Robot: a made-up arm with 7 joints.
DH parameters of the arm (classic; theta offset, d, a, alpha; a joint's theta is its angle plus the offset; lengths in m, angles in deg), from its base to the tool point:
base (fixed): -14.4 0 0.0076 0
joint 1: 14.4 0.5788 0.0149 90
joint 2: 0 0.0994 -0.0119 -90
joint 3: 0 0.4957 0.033 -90
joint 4: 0 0.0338 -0.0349 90
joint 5: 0 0.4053 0.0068 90
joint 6: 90 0.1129 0.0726 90
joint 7: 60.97 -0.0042 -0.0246 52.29
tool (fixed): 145.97 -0.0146 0 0
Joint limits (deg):
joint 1: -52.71..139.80
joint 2: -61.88..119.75
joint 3: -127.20..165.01
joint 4: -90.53..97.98
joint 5: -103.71..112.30
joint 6: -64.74..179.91
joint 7: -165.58..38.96
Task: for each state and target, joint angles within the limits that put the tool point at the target. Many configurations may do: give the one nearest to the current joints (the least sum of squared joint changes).
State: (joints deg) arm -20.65 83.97 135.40 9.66 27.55 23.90 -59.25
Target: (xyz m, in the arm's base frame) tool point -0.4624 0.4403 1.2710
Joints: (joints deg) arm -45.45 46.47 128.35 -2.48 23.50 4.54 -86.03
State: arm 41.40 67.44 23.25 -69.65 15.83 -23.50 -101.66
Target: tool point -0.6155 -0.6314 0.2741
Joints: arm 28.52 97.73 20.92 -37.26 24.64 -23.65 -110.91
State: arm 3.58 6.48 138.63 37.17 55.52 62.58 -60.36
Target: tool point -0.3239 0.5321 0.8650
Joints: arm -33.31 39.22 133.62 69.30 61.57 60.84 -62.27
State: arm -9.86 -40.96 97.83 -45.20 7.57 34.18 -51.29
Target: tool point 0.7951 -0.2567 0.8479
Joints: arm 9.35 -56.45 108.14 -48.08 7.66 35.83 -51.69
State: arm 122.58 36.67 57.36 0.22 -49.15 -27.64 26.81
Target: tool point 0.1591 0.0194 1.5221
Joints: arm 129.99 8.58 60.82 3.42 -40.87 -55.58 20.71
